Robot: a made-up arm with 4 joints. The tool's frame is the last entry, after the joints. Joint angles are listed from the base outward.
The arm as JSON. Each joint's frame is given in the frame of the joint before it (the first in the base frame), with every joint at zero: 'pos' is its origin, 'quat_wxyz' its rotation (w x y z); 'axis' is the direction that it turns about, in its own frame. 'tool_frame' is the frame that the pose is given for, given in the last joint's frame.
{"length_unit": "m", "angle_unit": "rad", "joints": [
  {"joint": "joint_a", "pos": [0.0, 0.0, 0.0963], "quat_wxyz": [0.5, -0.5, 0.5, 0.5], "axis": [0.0, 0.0, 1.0]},
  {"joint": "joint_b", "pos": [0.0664, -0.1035, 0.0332], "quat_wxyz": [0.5, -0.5, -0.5, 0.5], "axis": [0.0, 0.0, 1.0]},
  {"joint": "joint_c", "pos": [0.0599, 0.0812, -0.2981], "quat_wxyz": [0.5, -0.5, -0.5, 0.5], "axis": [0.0, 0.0, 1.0]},
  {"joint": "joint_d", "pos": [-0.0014, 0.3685, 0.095], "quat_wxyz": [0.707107, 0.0, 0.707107, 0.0], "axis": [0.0, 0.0, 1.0]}
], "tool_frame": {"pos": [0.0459, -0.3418, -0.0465], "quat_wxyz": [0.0, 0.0, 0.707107, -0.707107]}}
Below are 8 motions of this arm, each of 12 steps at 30 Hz.
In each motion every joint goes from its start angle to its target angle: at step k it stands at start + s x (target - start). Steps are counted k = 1, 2, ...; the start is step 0. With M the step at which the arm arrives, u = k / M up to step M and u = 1 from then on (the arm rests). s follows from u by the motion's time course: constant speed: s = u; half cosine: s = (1 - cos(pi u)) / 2; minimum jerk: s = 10 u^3 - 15 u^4 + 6 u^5.
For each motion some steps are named. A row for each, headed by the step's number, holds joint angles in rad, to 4 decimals.
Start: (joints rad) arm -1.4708 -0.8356 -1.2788 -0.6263
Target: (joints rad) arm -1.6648 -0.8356 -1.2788 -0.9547
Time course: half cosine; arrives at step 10
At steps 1, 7, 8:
1: -1.4755 -0.8356 -1.2788 -0.6343
7: -1.6248 -0.8356 -1.2788 -0.8870
8: -1.6463 -0.8356 -1.2788 -0.9233

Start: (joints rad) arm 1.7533 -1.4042 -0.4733 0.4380
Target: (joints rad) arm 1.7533 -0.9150 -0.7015 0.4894
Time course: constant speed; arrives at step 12
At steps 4, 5, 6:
4: 1.7533 -1.2411 -0.5494 0.4551
5: 1.7533 -1.2004 -0.5684 0.4594
6: 1.7533 -1.1596 -0.5874 0.4637

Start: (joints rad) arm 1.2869 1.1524 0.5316 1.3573
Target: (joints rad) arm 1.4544 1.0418 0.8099 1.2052
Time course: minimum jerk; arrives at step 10
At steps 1, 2, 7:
1: 1.2883 1.1515 0.5340 1.3560
2: 1.2966 1.1460 0.5477 1.3485
7: 1.4271 1.0598 0.7645 1.2300

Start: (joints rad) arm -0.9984 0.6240 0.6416 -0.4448
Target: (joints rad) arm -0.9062 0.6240 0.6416 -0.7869
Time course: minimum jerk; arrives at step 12
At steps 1, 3, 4, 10, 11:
1: -0.9979 0.6240 0.6416 -0.4465
3: -0.9889 0.6240 0.6416 -0.4802
4: -0.9790 0.6240 0.6416 -0.5166
10: -0.9095 0.6240 0.6416 -0.7748
11: -0.9067 0.6240 0.6416 -0.7852

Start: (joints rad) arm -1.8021 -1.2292 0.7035 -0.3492
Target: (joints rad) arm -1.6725 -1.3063 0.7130 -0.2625
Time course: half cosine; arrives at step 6
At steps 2, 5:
2: -1.7697 -1.2485 0.7059 -0.3275
5: -1.6812 -1.3011 0.7124 -0.2683

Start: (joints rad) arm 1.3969 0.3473 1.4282 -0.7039
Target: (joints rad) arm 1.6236 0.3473 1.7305 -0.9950
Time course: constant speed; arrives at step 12
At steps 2, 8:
2: 1.4347 0.3473 1.4786 -0.7524
8: 1.5480 0.3473 1.6297 -0.8980

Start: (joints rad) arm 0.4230 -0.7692 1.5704 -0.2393
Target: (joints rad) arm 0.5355 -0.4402 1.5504 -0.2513
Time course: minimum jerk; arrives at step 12
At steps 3, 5, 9, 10, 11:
3: 0.4346 -0.7351 1.5683 -0.2405
5: 0.4620 -0.6552 1.5635 -0.2435
9: 0.5239 -0.4743 1.5525 -0.2501
10: 0.5315 -0.4519 1.5511 -0.2509
11: 0.5349 -0.4419 1.5505 -0.2512

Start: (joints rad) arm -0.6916 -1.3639 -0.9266 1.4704
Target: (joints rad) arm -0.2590 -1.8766 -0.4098 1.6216
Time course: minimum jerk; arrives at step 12
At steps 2, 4, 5, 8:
2: -0.6762 -1.3821 -0.9083 1.4758
4: -0.6008 -1.4715 -0.8181 1.5021
5: -0.5417 -1.5416 -0.7475 1.5228
8: -0.3498 -1.7690 -0.5183 1.5899

